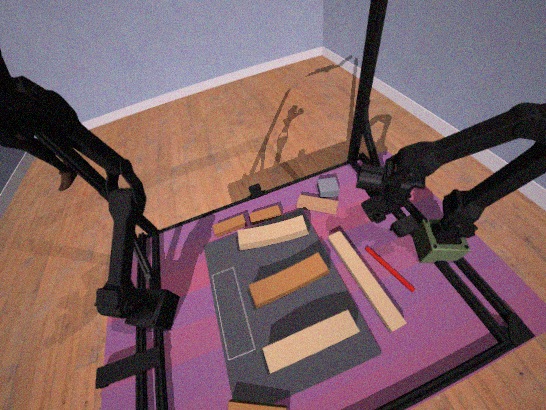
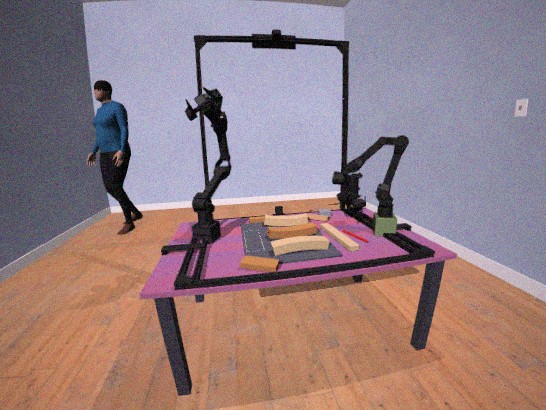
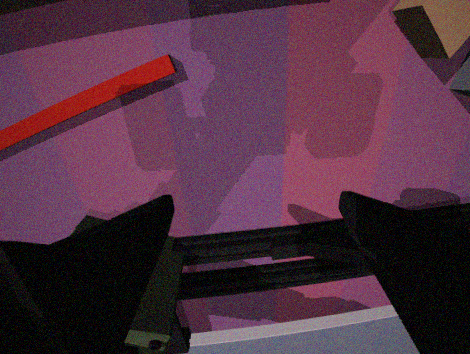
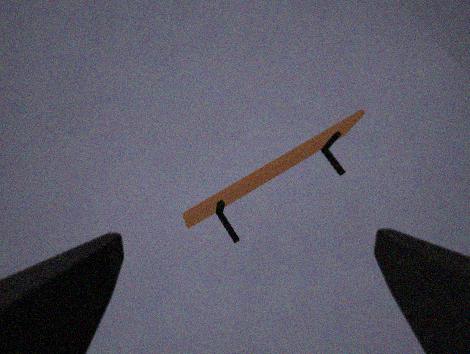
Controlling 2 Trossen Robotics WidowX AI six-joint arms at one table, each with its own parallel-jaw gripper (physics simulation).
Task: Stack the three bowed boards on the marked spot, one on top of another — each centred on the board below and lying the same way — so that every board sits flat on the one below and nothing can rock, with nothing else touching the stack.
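Frame: origin at the left arm's base, x ahead, y left, z up, level; metres.
Seen in the pictures: left gripper, fingertip midpoint: [image 2: 352, 213] [image 3: 256, 201]; right gripper, fingertip midpoint: [image 2: 194, 93] [image 4: 249, 243]; left arm's base, link origin: [image 1: 445, 234] [image 2: 385, 215]; right arm's base, link origin: [image 1: 145, 305] [image 2: 205, 223].
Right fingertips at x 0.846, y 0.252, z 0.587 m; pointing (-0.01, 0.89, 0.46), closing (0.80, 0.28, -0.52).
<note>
Pixels of each thing's middle, then the offset from my right fingertips to it. "spot": a spot on its surface instead. Level surfaces: height alone.
- dark mat, surface height: 0.673 m down
- white outline, surface spot: [image 1: 220, 317] spot: 0.672 m down, 0.202 m back, 0.006 m right
- red stick, body centre: [image 3: 66, 110] [image 1: 388, 268] [image 2: 354, 235] 0.676 m down, 0.700 m back, 0.181 m right
- tan block, body centre: [image 1: 317, 204] [image 2: 316, 217] 0.665 m down, 0.487 m back, 0.416 m right
- grey block, body centre: [image 1: 327, 187] [image 2: 324, 213] 0.661 m down, 0.529 m back, 0.493 m right
- orange block, body centre: [image 2: 259, 263] 0.663 m down, 0.344 m back, 0.204 m left
Three bowed boards lie apart, crosswise on the dark mat [image 1: 300, 374]: a pale one [image 1: 273, 233] [image 2: 286, 220] at the back, an orange one [image 1: 290, 279] [image 2: 292, 230] in the middle, and a pale one [image 1: 311, 341] [image 2: 300, 244] in front, arched up at its middle. The curves of the other two are hard to tell. The marked spot, a white outline [image 1: 220, 317], is bare at the mat's left. My left gripper [image 1: 387, 220] [image 2: 351, 205] [image 3: 256, 201] is open and empty, right of the mat above the table. My right gripper [image 2: 195, 97] [image 4: 249, 243] is open, raised high, facing a wall.
A long pale board [image 1: 367, 281] [image 2: 340, 237] and a red stick [image 1: 390, 268] [image 2: 355, 236] [image 3: 90, 100] lie right of the mat. Orange blocks [image 1: 230, 225] [image 1: 265, 214], a tan block [image 1: 317, 203] and a grey block [image 1: 328, 186] lie behind. Another orange block [image 2: 259, 263] lies in front.
</note>
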